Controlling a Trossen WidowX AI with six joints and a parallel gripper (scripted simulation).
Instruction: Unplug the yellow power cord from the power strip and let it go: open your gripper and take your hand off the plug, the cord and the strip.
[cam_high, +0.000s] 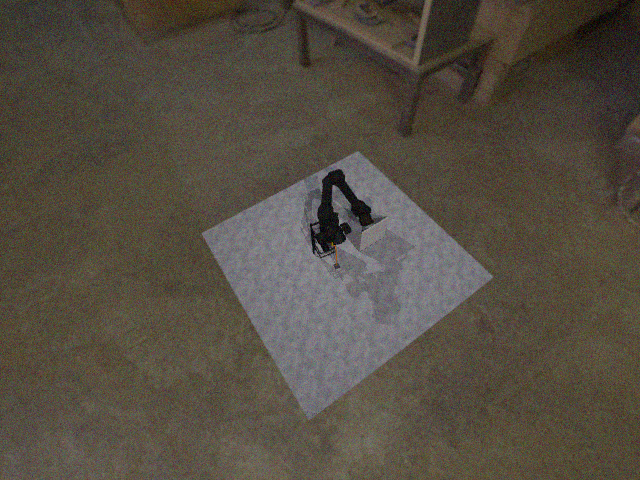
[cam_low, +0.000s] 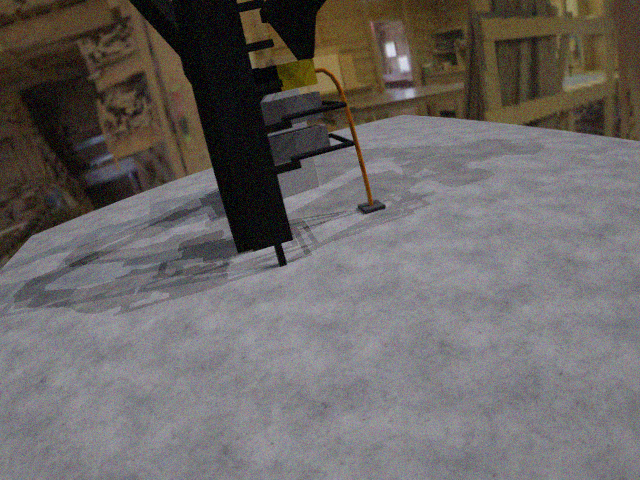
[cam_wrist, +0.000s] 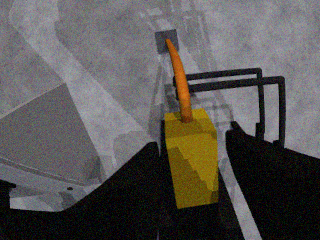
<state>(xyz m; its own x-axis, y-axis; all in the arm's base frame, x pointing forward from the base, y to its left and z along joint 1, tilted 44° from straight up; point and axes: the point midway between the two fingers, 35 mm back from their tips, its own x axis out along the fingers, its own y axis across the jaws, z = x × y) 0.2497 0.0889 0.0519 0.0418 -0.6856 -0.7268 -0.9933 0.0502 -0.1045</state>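
The yellow plug is 40 mm to the right of my gripper tip and 10 mm below it. Round my gripper tip: dark block (210 mm below, 50 mm to the left).
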